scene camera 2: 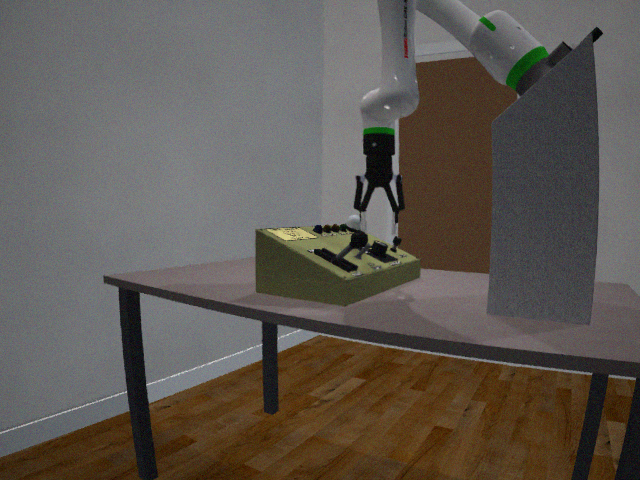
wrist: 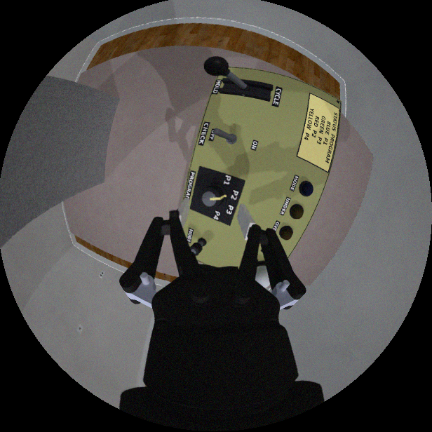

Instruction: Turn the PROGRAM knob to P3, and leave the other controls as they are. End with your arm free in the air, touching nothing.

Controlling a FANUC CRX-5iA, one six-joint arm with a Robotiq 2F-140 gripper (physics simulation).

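Frame: origin at the arm's base, x back, y right, z up, level; centimetres.
Where they show: gripper, fingertip midpoint: point(scene camera 2: 378, 234); arm's base at its link origin: point(scene camera 2: 550, 92).
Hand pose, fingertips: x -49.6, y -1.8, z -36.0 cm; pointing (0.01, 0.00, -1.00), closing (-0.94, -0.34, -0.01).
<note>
Things, the pixels of their top centre, and the offset from my fingertips. Level surfaces: height alone.
- PROGRAM knob at its top centre: point(scene camera 2: 379, 240) dy -0.4, dx +0.8, dz -1.7 cm
- black-ball lever at its top centre: point(scene camera 2: 359, 230) dy -22.7, dx +11.3, dz +2.2 cm
- small black-tipped control at its top centre: point(scene camera 2: 395, 236) dy +11.3, dx -1.9, dz -0.9 cm
- table at its surface level: dz -14.3 cm
The PROGRAM knob point(scene camera 2: 379, 248) point(wrist: 210, 199) is round and grey on top, with a yellow pointer, on a black square plate point(wrist: 201, 178) marked P1 to P4. In the wrist view its pointer is directed at P2. My gripper point(scene camera 2: 379, 232) point(wrist: 213, 207) is open partway and empty, pointing down over the green control panel point(scene camera 2: 299, 276) point(wrist: 270, 172). Its two fingertips stand apart on either side of the knob in the wrist view; in the scene view they are slightly above it. I cannot tell the exact height of the tips over the panel.
A black-ball lever point(scene camera 2: 358, 238) point(wrist: 216, 66) stands near HOLD. The CHECK toggle point(wrist: 226, 136) points to OFF. A small black-tipped control point(scene camera 2: 396, 241) point(wrist: 198, 245) is close to the left finger. Dark lamps point(wrist: 296, 211) line the panel. A tall grey block point(scene camera 2: 542, 206) point(wrist: 55, 150) stands on the table point(scene camera 2: 439, 320).
</note>
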